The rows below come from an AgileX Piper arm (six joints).
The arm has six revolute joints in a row. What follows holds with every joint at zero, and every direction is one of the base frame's. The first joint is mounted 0.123 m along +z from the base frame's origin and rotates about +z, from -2.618 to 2.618 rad. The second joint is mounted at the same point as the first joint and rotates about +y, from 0 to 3.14 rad. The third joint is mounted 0.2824 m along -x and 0.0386 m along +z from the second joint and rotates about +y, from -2.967 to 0 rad. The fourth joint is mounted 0.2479 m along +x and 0.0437 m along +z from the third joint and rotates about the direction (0.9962, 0, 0.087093), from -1.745 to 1.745 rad. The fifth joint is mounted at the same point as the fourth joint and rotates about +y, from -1.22 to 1.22 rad. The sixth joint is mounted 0.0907 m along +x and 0.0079 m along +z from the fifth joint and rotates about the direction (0.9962, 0, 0.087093), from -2.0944 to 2.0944 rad. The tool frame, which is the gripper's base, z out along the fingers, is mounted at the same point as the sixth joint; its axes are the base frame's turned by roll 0, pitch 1.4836 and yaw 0 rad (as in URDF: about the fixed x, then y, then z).
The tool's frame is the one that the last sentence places.
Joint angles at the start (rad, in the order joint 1, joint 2, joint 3, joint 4, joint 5, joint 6): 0.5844 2.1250 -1.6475 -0.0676 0.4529 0.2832
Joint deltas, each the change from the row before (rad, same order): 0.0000 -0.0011 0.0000 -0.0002 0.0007 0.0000; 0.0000 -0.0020 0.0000 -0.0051 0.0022 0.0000; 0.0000 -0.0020 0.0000 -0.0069 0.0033 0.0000; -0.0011 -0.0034 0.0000 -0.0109 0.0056 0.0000; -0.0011 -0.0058 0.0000 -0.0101 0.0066 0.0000; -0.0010 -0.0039 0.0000 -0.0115 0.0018 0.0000; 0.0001 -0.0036 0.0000 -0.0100 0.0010 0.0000; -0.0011 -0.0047 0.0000 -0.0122 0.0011 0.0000; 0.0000 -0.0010 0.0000 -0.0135 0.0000 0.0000; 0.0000 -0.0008 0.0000 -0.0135 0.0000 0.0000; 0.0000 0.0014 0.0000 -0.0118 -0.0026 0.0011; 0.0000 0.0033 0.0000 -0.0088 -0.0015 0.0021; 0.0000 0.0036 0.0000 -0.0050 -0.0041 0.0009; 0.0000 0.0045 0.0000 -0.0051 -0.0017 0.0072; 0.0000 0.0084 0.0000 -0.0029 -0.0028 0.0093
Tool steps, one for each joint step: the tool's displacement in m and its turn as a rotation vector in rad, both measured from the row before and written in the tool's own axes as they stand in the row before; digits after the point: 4 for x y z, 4 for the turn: -0.0002 0.0000 -0.0005 0.0000 -0.0004 -0.0001; -0.0004 -0.0002 -0.0008 0.0023 -0.0005 -0.0045; -0.0003 -0.0003 -0.0008 0.0034 0.0004 -0.0061; -0.0006 -0.0009 -0.0014 0.0063 0.0006 -0.0088; -0.0011 -0.0009 -0.0024 0.0058 -0.0007 -0.0079; -0.0011 -0.0009 -0.0016 0.0055 -0.0036 -0.0093; -0.0009 -0.0003 -0.0015 0.0040 -0.0038 -0.0088; -0.0013 -0.0009 -0.0019 0.0056 -0.0052 -0.0098; -0.0004 -0.0005 -0.0004 0.0058 -0.0027 -0.0119; -0.0004 -0.0005 -0.0003 0.0058 -0.0025 -0.0119; 0.0000 -0.0004 0.0006 0.0046 -0.0026 -0.0095; 0.0006 -0.0003 0.0014 0.0038 0.0007 -0.0060; 0.0005 -0.0001 0.0015 0.0014 -0.0010 -0.0039; 0.0010 -0.0001 0.0018 0.0022 0.0022 0.0023; 0.0019 0.0000 0.0034 0.0015 0.0052 0.0060
